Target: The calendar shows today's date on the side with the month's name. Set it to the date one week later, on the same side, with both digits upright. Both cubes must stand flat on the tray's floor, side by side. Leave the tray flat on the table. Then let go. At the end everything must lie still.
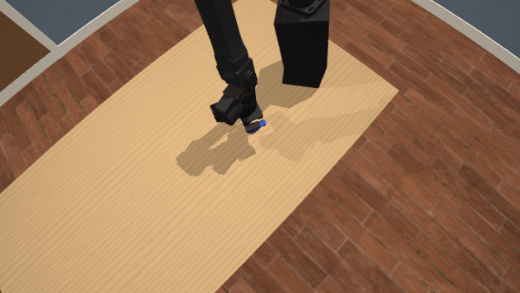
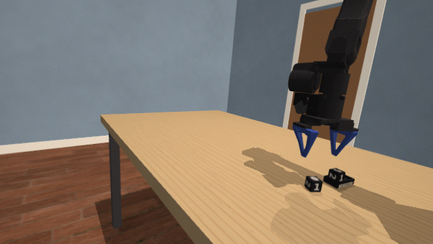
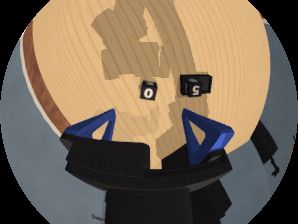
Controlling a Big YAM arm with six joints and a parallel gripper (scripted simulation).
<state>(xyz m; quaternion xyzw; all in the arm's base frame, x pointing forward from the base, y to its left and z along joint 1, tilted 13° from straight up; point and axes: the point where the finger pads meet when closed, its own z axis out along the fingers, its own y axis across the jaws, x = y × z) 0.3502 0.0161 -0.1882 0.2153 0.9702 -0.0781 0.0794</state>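
Now: hand 90 mm above the black date cube. Also, from my hand: black tray (100 mm to the right, 90 mm below, 30 mm behind); then black cube (90 mm to the right, 80 mm below, 30 mm behind).
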